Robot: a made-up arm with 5 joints.
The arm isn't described. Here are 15 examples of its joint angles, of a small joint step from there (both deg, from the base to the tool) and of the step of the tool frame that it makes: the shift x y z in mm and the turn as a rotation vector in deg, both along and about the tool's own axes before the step.
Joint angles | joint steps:
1: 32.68 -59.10 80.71 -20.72 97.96 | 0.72 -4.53 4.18 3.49 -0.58
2: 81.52 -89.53 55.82 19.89 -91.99 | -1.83 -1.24 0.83 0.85 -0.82
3: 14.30 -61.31 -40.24 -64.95 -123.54 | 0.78 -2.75 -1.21 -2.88 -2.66
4: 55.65 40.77 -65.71 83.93 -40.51 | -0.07 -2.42 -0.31 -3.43 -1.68
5: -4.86 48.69 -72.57 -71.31 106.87 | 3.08 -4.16 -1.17 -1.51 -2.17
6: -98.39 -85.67 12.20 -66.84 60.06 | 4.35 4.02 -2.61 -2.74 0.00
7: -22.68 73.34 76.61 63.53 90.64 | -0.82 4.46 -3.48 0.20 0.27
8: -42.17 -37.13 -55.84 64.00 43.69 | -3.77 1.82 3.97 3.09 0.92
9: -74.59 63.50 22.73 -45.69 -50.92 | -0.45 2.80 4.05 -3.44 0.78
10: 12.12 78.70 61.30 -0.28 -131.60 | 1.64 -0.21 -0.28 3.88 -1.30
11: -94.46 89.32 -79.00 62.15 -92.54 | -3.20 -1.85 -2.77 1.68 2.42
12: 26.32 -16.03 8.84 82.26 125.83 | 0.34 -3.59 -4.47 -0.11 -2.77
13: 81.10 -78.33 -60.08 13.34 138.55 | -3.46 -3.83 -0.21 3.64 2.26
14: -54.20 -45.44 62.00 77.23 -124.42 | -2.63 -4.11 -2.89 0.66 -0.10
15: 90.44 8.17 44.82 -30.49 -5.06 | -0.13 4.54 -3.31 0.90 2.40
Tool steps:
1: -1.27 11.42 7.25 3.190 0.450 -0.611
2: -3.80 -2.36 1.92 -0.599 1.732 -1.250
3: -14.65 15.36 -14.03 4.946 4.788 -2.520
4: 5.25 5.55 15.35 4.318 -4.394 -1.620
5: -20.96 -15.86 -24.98 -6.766 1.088 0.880
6: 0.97 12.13 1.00 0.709 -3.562 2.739
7: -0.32 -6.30 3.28 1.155 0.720 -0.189
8: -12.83 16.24 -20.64 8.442 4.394 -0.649
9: -15.66 -18.28 11.12 -2.536 2.304 1.082
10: 1.87 -2.53 0.49 -3.303 -1.493 -2.323
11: -22.90 9.49 18.16 2.858 1.251 5.445
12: -2.42 -1.17 28.93 -6.897 4.383 -3.087
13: -26.95 -2.03 9.31 1.185 1.657 -0.565
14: -7.06 -1.92 17.11 5.062 3.815 2.531
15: -6.64 -0.26 -9.23 -0.128 2.130 2.452
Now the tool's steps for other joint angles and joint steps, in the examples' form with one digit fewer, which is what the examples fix.
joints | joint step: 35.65 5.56 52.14 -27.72 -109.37 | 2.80 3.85 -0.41 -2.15 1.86
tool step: 15.5 -5.0 -3.9 -0.33 -2.71 0.43
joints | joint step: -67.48 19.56 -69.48 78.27 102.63 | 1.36 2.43 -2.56 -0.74 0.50
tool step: -7.2 0.8 -5.4 -0.65 1.34 -0.14
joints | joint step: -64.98 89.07 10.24 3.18 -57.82 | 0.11 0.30 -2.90 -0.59 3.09
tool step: 6.4 10.8 0.4 2.75 -1.62 2.98
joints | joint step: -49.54 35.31 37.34 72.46 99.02 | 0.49 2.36 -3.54 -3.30 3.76
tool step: -2.7 -12.3 4.4 -4.49 0.25 3.46
